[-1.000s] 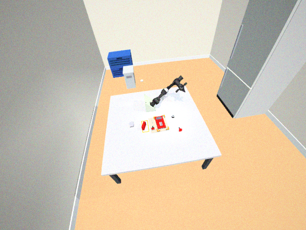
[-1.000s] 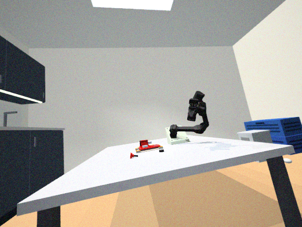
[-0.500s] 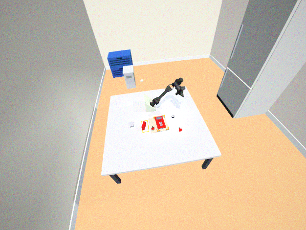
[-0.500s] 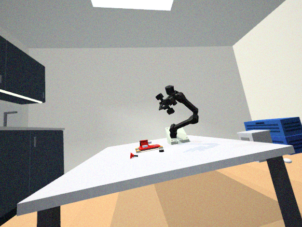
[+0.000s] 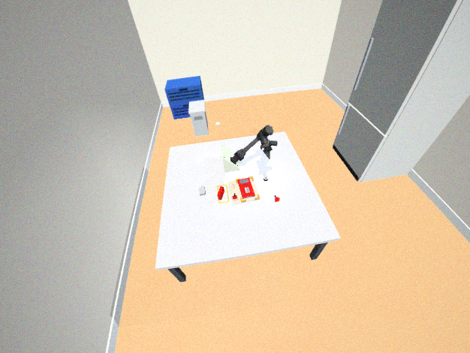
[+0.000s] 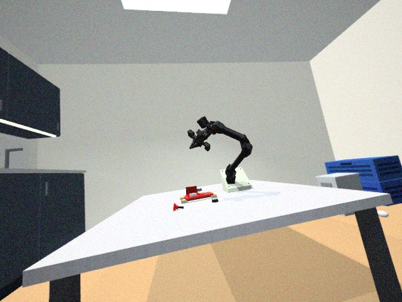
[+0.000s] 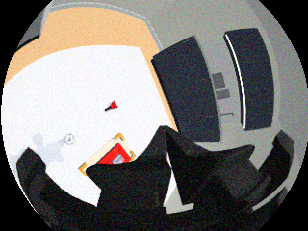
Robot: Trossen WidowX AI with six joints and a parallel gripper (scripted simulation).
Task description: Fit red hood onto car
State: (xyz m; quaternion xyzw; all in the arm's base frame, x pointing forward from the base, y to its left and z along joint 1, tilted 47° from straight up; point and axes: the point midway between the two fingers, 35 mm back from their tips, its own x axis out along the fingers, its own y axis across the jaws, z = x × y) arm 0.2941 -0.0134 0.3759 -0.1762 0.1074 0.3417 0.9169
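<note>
Now: gripper tip 3 cm short of the red hood, 39 cm to the left of it and 32 cm above it. Round my gripper tip: jig 19 cm to the right, 34 cm below; then black wheel 11 cm behind, 1 cm to the left, 34 cm below.
</note>
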